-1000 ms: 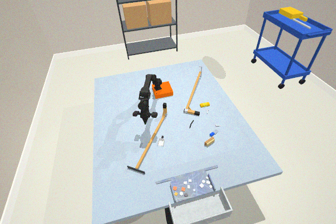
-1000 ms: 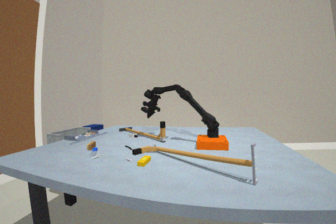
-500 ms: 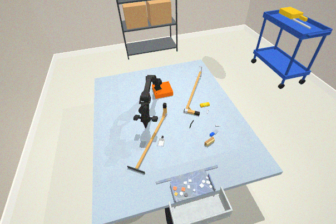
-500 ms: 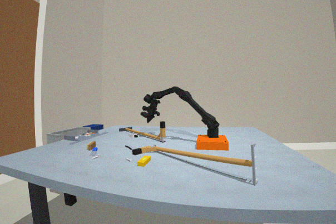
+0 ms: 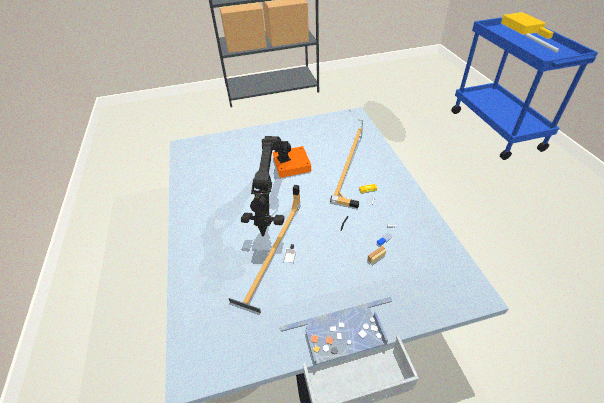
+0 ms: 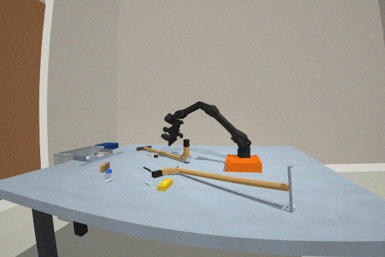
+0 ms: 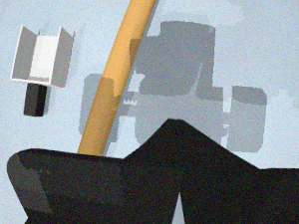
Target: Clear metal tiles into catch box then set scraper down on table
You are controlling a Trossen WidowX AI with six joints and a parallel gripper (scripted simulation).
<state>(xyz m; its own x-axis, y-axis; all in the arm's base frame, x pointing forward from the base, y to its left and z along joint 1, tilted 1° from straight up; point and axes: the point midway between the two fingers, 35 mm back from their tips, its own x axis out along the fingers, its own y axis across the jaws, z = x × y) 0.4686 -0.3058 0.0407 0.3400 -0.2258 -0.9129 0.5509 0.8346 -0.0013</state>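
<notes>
Now: gripper tip 50 mm short of the scraper and 30 mm to the right of it. From my gripper tip the other things lie so: white-and-black piece 100 mm ahead, 90 mm to the left, 60 mm below; then wooden block 300 mm ahead, 420 mm to the left, 50 mm below; then black curved strip 60 mm ahead, 390 mm to the left, 60 mm below.
</notes>
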